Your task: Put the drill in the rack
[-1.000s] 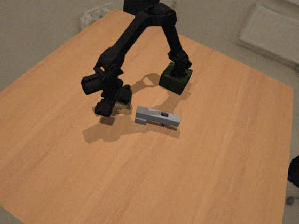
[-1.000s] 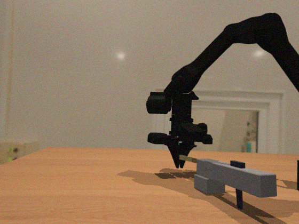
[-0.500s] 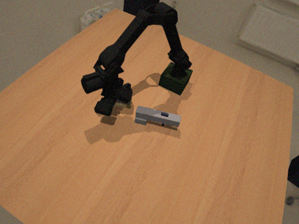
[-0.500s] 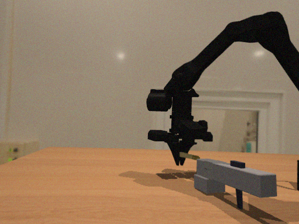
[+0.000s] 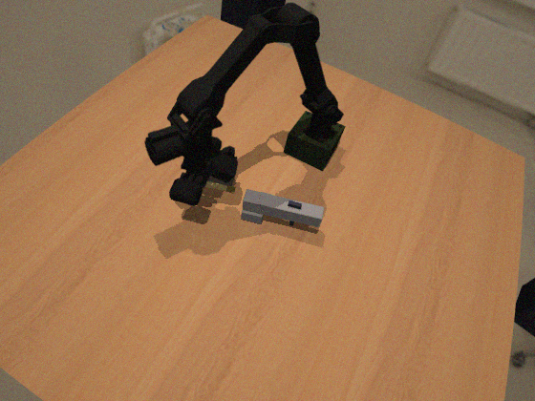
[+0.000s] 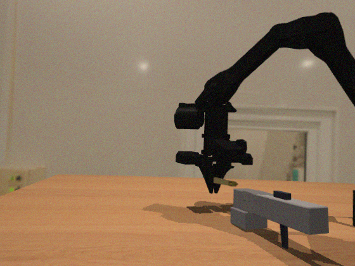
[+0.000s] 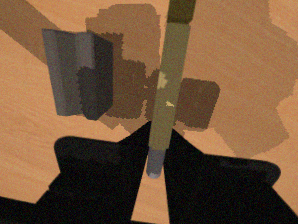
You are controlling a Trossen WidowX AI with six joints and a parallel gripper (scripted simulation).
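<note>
My gripper tip is now 4 cm below the drill, 3 cm to the right of it and 2 cm past it. Also, from my gripper tip: grey block housing 18 cm to the left, 9 cm behind, 1 cm above; dark key 21 cm to the left, 10 cm behind, 2 cm above; grey rack 8 cm behind, 1 cm below.
</note>
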